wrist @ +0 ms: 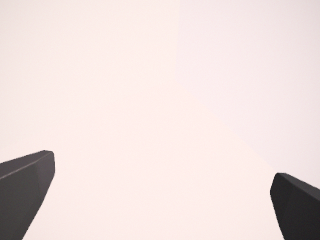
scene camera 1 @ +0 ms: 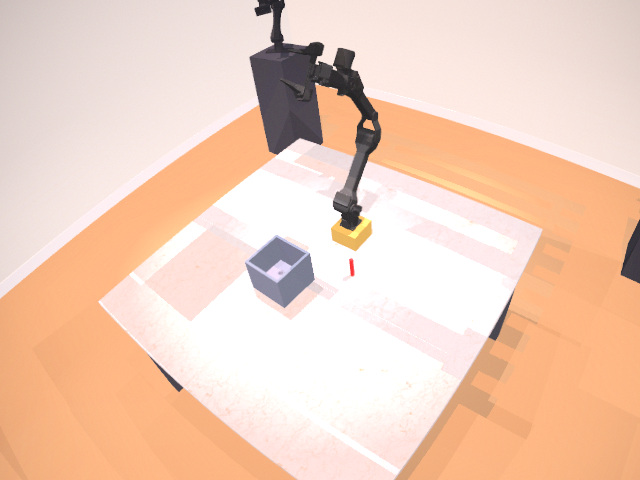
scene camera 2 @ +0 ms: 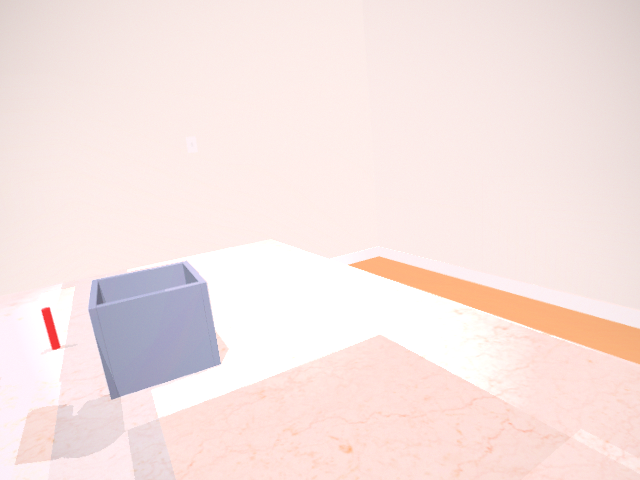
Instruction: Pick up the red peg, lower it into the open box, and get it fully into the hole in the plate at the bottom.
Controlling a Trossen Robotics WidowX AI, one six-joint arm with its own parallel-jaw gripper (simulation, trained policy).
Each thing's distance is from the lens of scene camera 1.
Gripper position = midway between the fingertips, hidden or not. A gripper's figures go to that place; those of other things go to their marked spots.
my gripper (scene camera 1: 284,64): 132 cm
grey-blue box (scene camera 1: 295,280): 152 cm
